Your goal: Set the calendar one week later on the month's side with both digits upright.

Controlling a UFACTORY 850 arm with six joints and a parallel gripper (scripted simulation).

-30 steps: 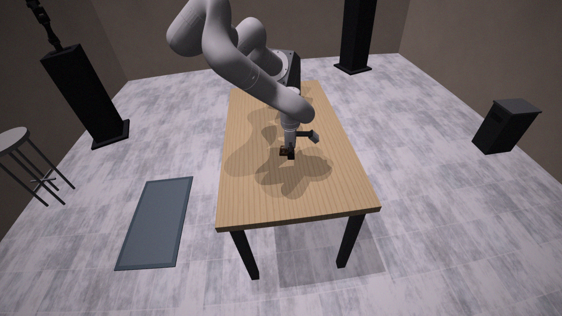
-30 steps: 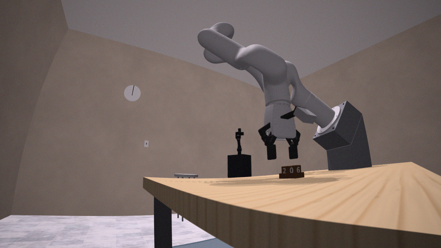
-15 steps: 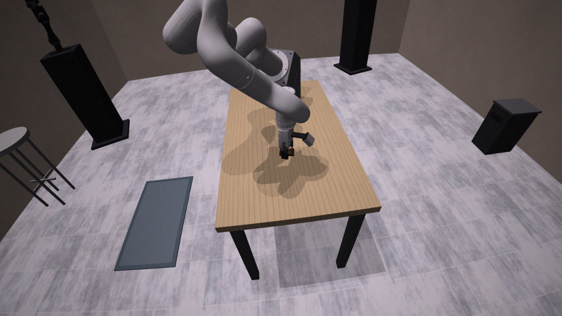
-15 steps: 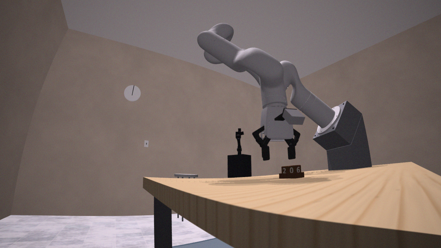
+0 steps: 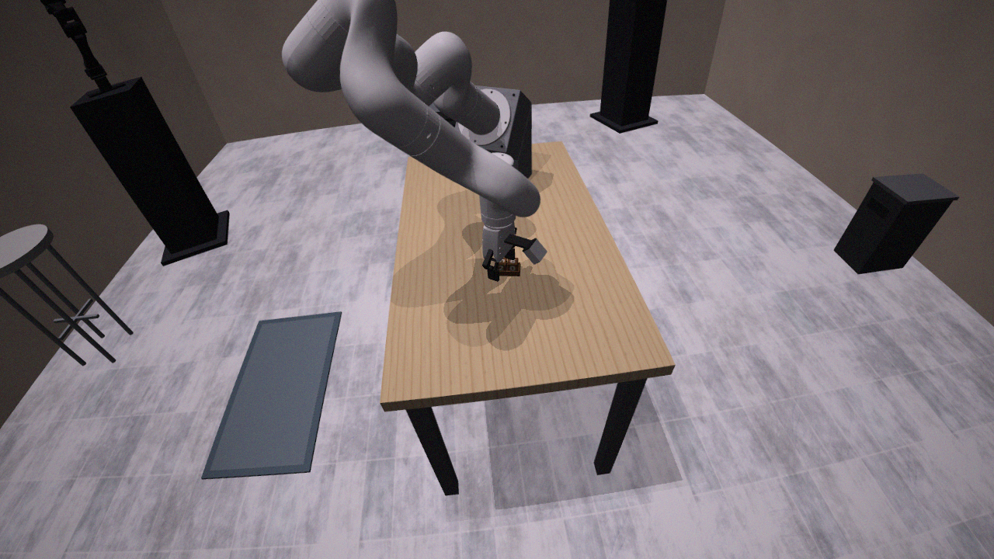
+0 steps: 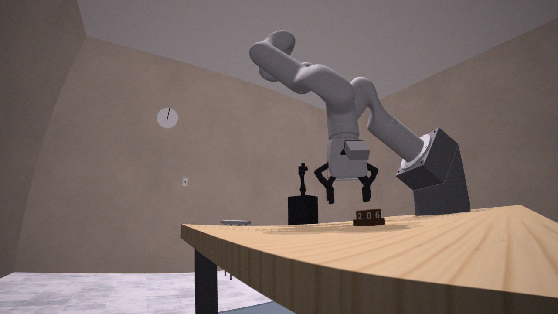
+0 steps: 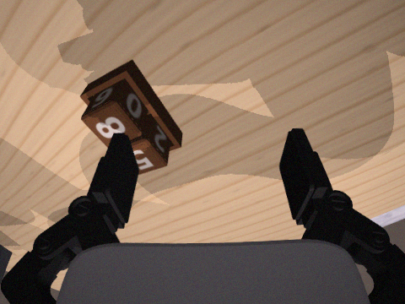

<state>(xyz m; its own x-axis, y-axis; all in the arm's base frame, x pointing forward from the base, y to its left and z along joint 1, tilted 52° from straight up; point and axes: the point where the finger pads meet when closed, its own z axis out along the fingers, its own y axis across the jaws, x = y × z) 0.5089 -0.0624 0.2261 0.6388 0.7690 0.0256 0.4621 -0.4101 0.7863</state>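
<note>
Right now my hand is 6 cm above the dark brown tray, 4 cm to the right of it and 4 cm past it.
</note>
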